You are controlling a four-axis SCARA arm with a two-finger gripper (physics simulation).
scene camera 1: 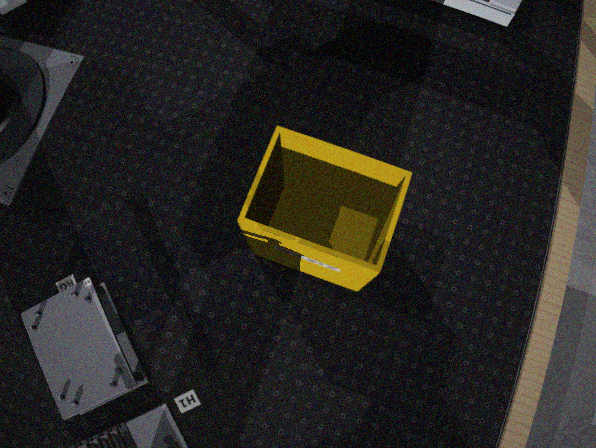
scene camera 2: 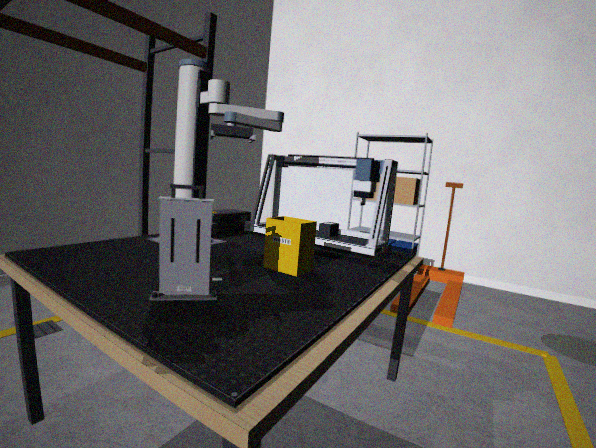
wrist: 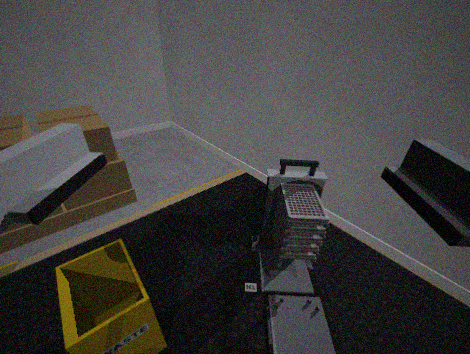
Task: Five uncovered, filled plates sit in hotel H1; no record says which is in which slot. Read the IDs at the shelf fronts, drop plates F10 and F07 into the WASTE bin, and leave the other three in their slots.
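Places are measured from the arm's base along level axes (x ahead, y left, z up), in centimetres.
Pixels of known places: gripper, between the fingertips: (scene camera 2: 233,135) (wrist: 243,150).
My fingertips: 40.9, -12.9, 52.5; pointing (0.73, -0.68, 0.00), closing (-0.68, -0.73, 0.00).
For each thing: its top centre in the pictures, then the offset to it from my fingertips, as dx, dy, dz. "pt": a spot on its surface instead.
- top plate, centre of its top: (wrist: 302,199) +11.2, -29.9, -24.6
- H1 tag, centre of its top: (scene camera 1: 187,401) (wrist: 250,287) +13.8, -18.9, -51.2
- yellow WASTE bin, centre of its top: (scene camera 1: 326,195) (wrist: 99,282) (scene camera 2: 291,219) +23.7, +10.3, -31.2
- grey plate, a spot on its surface: (scene camera 1: 62,75) pt -28.4, +23.0, -51.2
- gantry machine with a blue head, a spot on its surface: (scene camera 2: 365,170) pt +34.2, +59.4, -8.2
My gripper (scene camera 2: 232,135) (wrist: 243,150) is open and empty, high above the table. Hotel H1 (scene camera 2: 185,220) (wrist: 287,282) is a grey upright rack with a black top handle; its back panel faces scene camera 2. In the wrist view a stack of plates stands in it, and the top plate (wrist: 305,201) shows a grid of reddish filled wells. The IDs at the shelf fronts are too small and dark to read. The H1 tag (scene camera 1: 187,401) (wrist: 250,287) lies beside the hotel's base. The yellow WASTE bin (scene camera 1: 345,155) (scene camera 2: 306,245) (wrist: 152,320) stands upright with its top open; no plate shows inside in scene camera 1.
A low grey stand (scene camera 1: 75,345) (wrist: 300,325) with pegs, tagged RG, sits in front of the hotel. A grey plate (scene camera 1: 62,75) with a round recess lies at scene camera 1's left. A gantry machine with a blue head (scene camera 2: 365,170) stands behind the bin. Cardboard boxes (wrist: 102,145) stand beyond the table.
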